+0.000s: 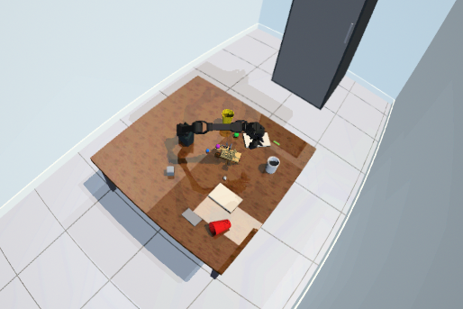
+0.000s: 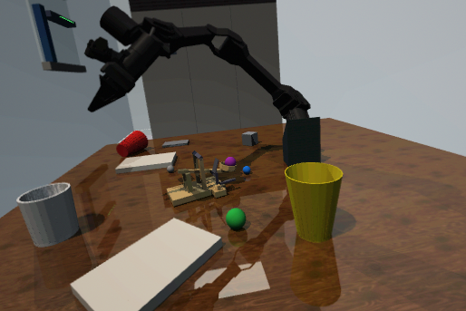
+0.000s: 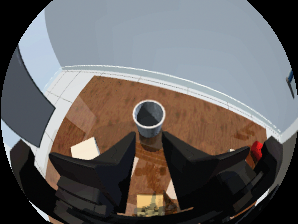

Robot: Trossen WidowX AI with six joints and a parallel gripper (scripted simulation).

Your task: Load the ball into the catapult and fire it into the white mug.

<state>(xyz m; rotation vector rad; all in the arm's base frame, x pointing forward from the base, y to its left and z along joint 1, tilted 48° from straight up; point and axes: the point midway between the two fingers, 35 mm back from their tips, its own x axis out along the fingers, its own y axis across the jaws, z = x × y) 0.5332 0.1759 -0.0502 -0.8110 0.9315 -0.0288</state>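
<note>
Now: the purple ball 300 mm behind my gripper tip, 90 mm to the right of it and 190 mm below it. Also, from my gripper tip: white mug: 110 mm ahead, 30 mm to the left, 220 mm below; then grey ball: 110 mm behind, 250 mm to the right, 240 mm below; then wooden catapult: 230 mm behind, 60 mm to the right, 200 mm below.
</note>
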